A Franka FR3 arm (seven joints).
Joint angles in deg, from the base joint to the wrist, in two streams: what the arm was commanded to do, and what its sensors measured. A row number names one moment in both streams.
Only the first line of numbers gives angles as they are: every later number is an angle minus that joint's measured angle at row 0.
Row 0, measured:
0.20, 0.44, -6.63, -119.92, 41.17, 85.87, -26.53
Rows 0 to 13, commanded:
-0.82, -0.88, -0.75, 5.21, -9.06, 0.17, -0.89
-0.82, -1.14, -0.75, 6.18, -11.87, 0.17, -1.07
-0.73, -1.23, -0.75, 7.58, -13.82, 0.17, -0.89
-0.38, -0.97, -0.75, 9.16, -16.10, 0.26, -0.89
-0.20, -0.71, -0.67, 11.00, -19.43, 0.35, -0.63
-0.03, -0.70, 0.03, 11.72, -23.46, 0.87, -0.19
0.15, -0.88, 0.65, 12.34, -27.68, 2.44, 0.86
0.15, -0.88, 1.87, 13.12, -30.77, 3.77, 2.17
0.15, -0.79, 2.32, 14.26, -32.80, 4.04, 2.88
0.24, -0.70, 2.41, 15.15, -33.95, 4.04, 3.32
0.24, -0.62, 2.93, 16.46, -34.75, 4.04, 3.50
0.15, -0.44, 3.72, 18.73, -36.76, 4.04, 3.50
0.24, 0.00, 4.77, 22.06, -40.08, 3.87, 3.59
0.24, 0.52, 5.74, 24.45, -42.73, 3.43, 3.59
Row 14, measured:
0.12, -0.99, 3.28, 16.67, -36.04, 4.46, 2.33
